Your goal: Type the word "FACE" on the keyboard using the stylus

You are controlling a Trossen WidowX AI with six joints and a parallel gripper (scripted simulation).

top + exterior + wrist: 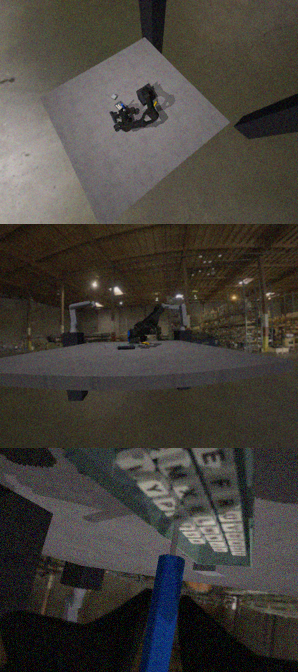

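My gripper tip is now 130 mm short of the dark flat object, 60 mm above it and 20 mm to the left of it. Round my gripper tip: light block 180 mm to the right, 60 mm below; blue stylus 10 mm below.
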